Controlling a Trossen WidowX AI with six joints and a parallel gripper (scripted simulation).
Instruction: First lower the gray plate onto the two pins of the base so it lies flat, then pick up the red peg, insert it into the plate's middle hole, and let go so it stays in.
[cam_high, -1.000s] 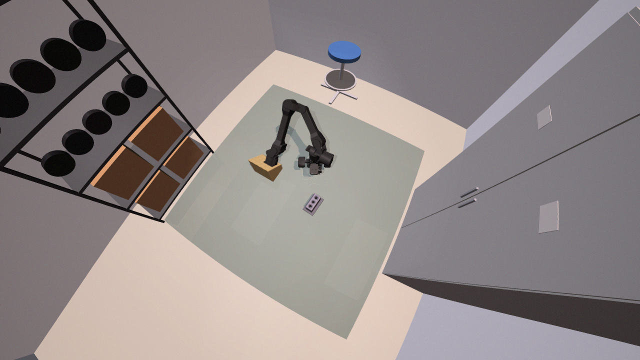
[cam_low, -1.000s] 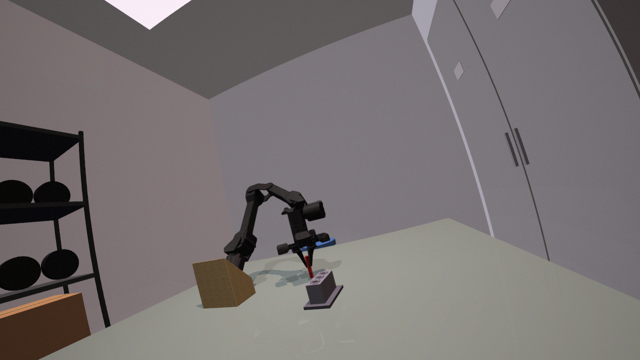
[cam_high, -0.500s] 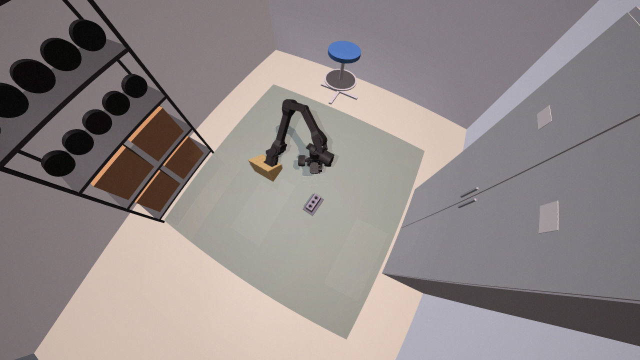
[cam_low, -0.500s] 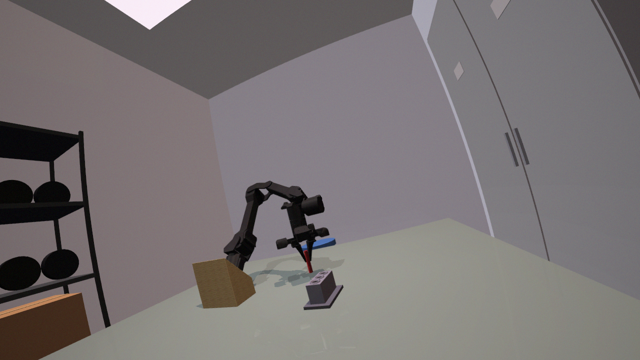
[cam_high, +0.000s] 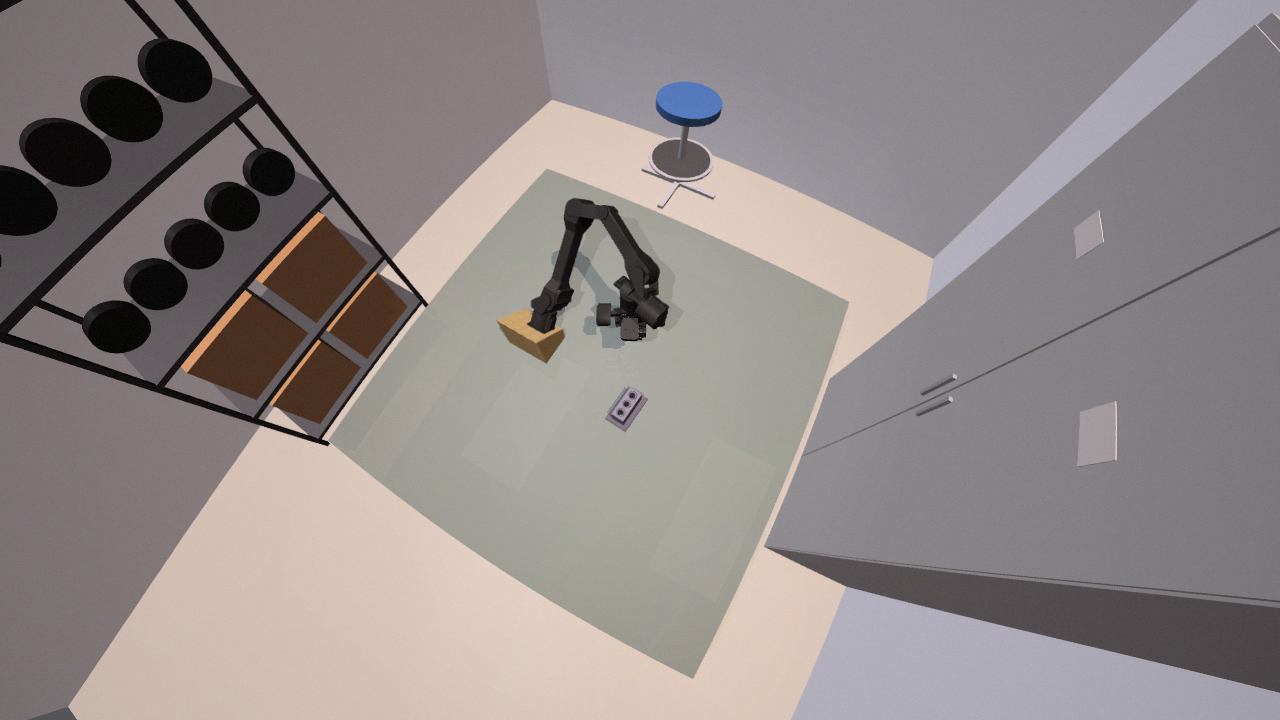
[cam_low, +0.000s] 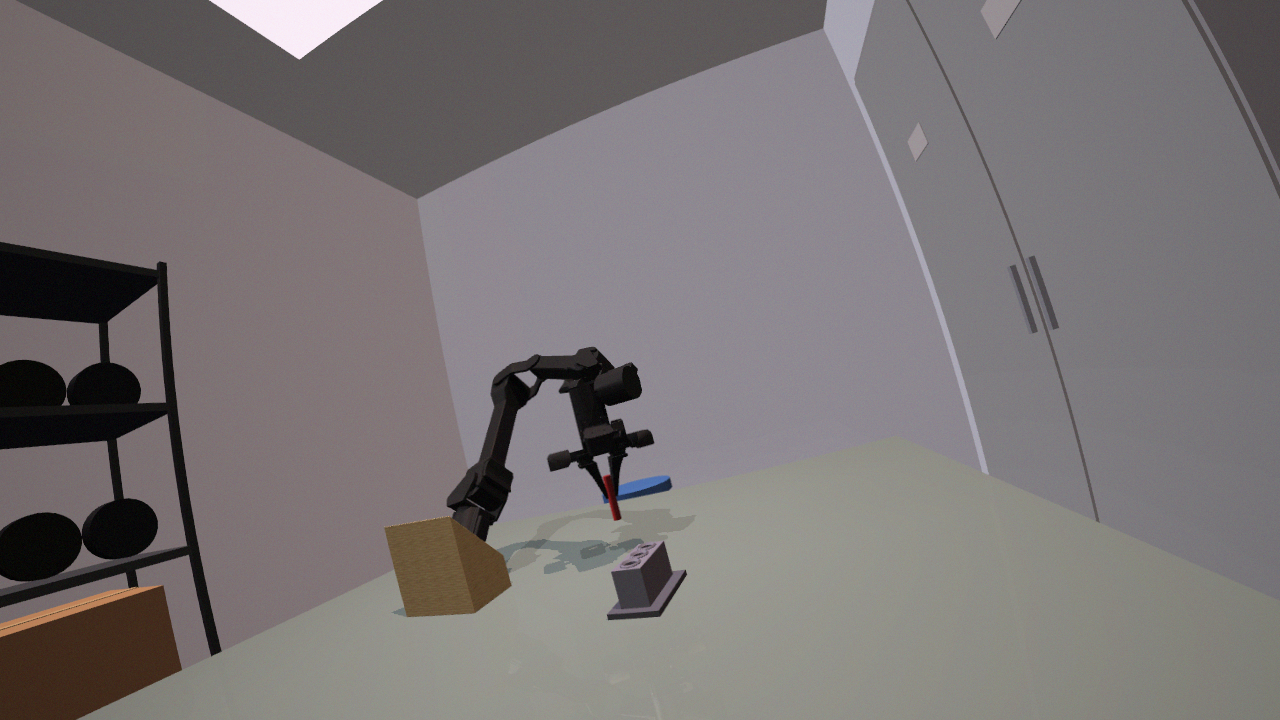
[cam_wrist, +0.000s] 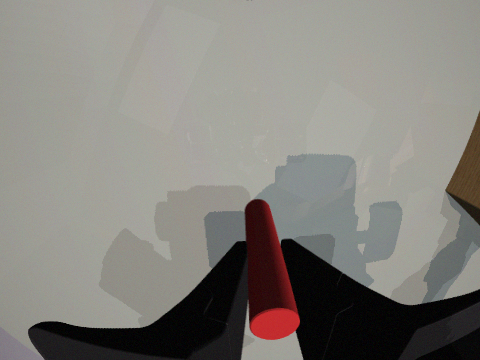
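My gripper tip is now 10 cm short of the gray plate, 19 cm to the left of it and 6 cm above it. From my gripper tip the other things lie so: red peg (right at my gripper tip).
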